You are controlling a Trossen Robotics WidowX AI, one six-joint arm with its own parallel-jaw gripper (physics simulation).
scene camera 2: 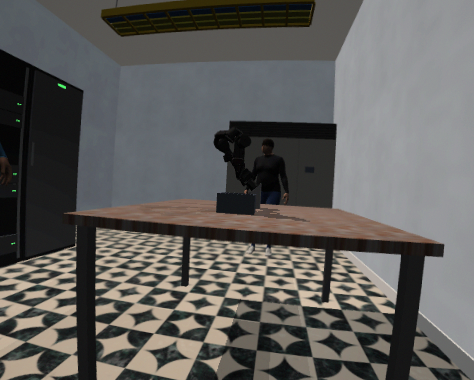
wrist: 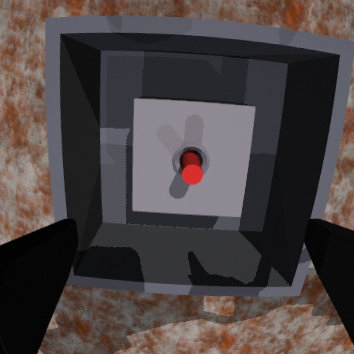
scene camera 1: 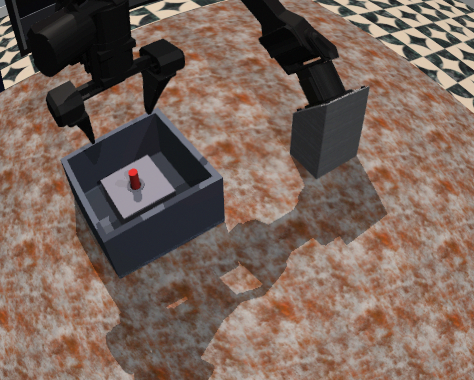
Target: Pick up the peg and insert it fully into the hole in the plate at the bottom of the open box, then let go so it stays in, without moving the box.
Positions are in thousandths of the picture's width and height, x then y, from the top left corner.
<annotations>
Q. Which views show the pale square plate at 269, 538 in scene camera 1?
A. The wrist view and scene camera 1 only.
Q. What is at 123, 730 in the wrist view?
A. The gripper.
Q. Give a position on a dark grey box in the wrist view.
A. At 270, 185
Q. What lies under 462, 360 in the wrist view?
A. A pale square plate.
</annotations>
